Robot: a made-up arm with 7 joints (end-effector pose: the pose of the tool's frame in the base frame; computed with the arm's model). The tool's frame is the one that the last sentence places. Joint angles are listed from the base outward.
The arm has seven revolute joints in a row. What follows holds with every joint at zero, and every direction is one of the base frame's. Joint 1 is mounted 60 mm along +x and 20 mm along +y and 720 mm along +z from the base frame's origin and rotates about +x. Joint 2 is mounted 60 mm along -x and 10 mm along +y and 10 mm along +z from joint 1 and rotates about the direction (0.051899, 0.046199, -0.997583). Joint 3 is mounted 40 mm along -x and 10 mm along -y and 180 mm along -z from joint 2 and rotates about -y. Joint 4 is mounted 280 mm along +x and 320 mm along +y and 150 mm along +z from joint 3 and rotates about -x. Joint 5 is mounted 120 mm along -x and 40 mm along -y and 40 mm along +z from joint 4 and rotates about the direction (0.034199, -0.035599, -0.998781). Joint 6 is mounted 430 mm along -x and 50 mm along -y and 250 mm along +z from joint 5 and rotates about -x. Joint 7 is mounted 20 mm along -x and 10 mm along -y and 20 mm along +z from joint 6 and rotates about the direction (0.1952, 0.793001, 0.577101). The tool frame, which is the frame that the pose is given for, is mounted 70 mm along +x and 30 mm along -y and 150 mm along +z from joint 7; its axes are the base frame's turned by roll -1.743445, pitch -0.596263 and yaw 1.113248 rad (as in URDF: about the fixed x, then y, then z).
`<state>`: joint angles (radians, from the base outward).
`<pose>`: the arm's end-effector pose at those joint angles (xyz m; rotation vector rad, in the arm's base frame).
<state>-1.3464 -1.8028 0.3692 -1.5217 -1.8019 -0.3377 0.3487</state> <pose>0.0798 -0.0516 0.3170 2.2055 -0.2680 0.6777</pose>
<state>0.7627 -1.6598 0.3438 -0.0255 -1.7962 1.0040 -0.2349</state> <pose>0.0931 -0.3364 1.0101 -0.6541 1.5594 0.4156</pose>
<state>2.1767 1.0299 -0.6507 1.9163 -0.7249 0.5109 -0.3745</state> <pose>0.7449 -0.3749 0.9958 0.3470 -2.0904 0.6916</pose>
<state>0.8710 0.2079 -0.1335 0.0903 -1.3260 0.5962 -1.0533</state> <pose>0.0119 -0.4525 0.9055 -0.6404 -2.3096 -0.8092</pose>
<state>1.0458 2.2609 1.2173 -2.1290 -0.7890 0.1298 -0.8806</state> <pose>-0.0987 0.3372 0.2326 1.5881 1.0321 2.2260</pose>
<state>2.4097 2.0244 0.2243 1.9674 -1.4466 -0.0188 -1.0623</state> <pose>0.8639 0.1637 0.2013 0.8607 -0.6162 0.6284</pose>
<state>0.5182 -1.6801 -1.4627 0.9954 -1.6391 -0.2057 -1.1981</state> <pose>-0.4703 0.9251 0.7792 0.7485 -1.2441 2.7541</pose>
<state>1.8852 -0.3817 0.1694 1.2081 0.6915 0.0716 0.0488</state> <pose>-0.5286 -0.1390 1.3375 -0.9212 -0.7681 -0.7831</pose>
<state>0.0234 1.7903 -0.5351 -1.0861 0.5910 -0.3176 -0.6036</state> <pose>-0.0266 0.0704 1.1039 -0.5755 1.2526 -2.2854</pose>
